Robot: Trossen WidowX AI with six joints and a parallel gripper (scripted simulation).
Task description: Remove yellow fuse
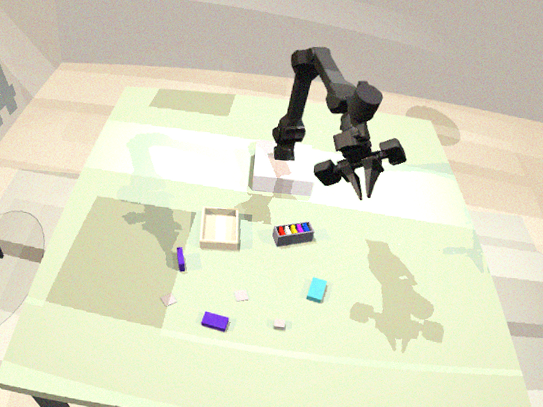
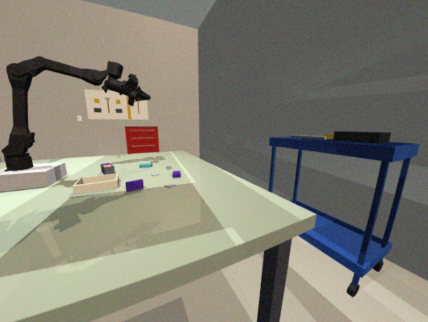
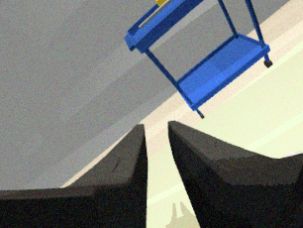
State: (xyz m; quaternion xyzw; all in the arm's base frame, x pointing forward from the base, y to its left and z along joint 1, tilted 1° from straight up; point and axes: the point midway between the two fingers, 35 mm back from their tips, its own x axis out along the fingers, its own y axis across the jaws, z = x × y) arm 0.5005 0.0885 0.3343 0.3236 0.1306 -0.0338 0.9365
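Now: the yellow fuse 350 mm below my gripper tip, 230 mm behind it and 70 mm to the right of it. Also, from my gripper tip: red fuse (350 mm below, 220 mm behind, 110 mm to the right); purple fuse (350 mm below, 240 mm behind, 50 mm to the right); white fuse (350 mm below, 230 mm behind, 90 mm to the right).
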